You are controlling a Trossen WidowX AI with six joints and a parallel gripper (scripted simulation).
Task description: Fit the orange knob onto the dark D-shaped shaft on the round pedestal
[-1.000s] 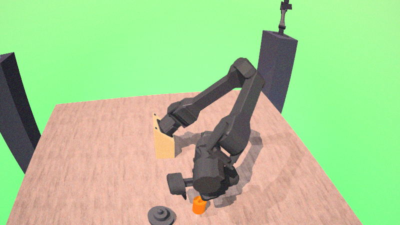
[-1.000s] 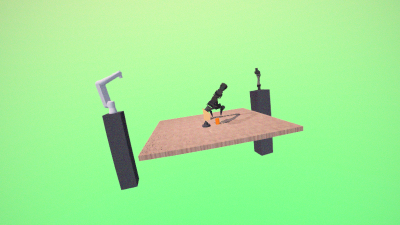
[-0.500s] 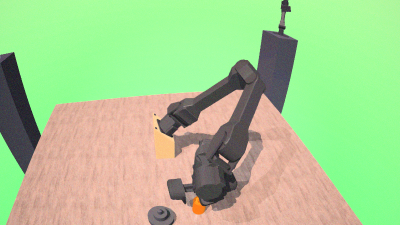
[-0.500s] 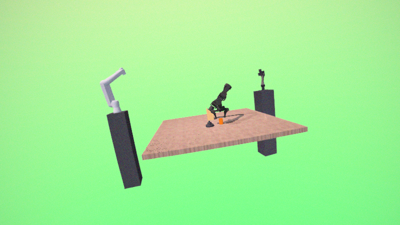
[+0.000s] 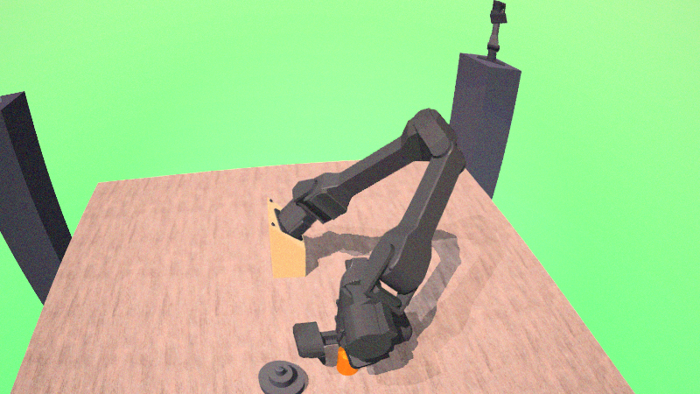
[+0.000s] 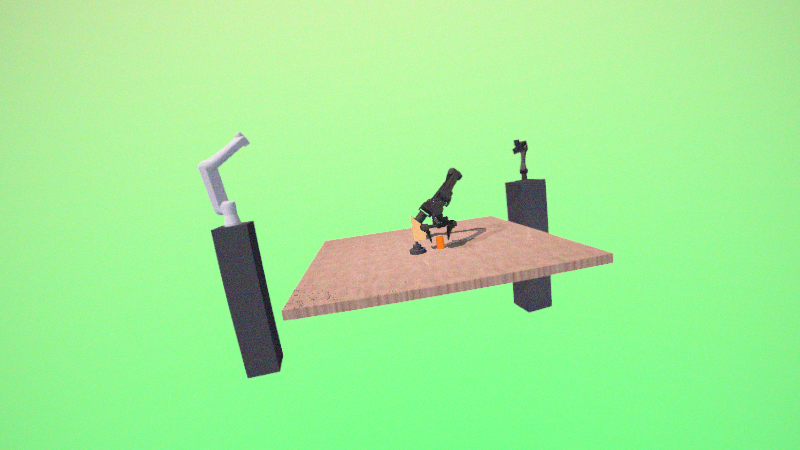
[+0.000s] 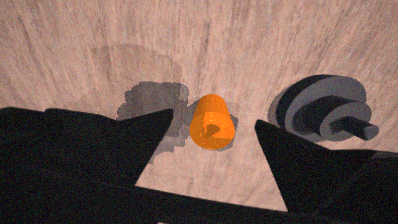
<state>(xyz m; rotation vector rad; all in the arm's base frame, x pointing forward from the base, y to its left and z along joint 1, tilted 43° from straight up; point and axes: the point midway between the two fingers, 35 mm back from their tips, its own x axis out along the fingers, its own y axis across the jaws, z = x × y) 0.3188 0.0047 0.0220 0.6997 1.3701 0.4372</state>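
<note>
My gripper tip is 10 mm above the orange knob. The rest, counted from my gripper tip: dark round pedestal (130 mm to the right, 10 mm below).
</note>
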